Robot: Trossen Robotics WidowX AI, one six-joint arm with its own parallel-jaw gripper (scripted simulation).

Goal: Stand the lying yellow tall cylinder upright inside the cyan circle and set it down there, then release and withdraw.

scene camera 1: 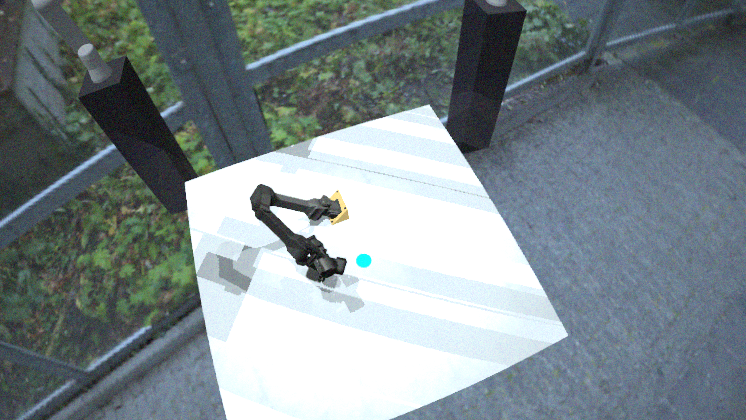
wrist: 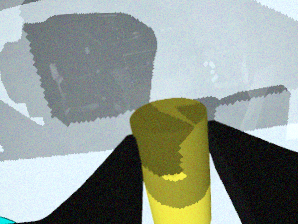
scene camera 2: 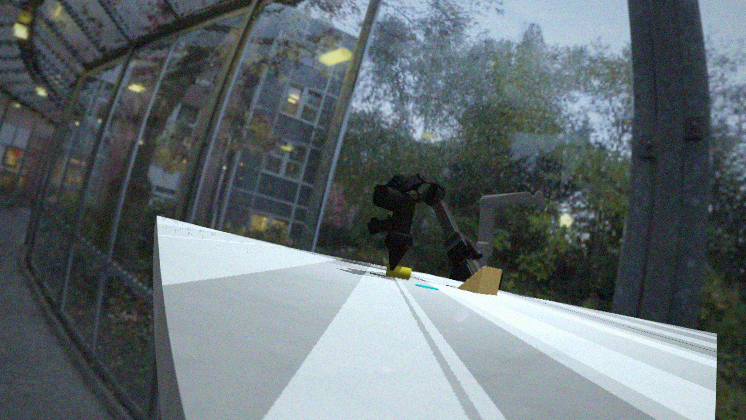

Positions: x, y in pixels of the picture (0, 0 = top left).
Scene:
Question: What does my gripper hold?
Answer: A yellow cylinder.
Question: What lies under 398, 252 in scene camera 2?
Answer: My gripper.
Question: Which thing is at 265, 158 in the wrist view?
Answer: My gripper.

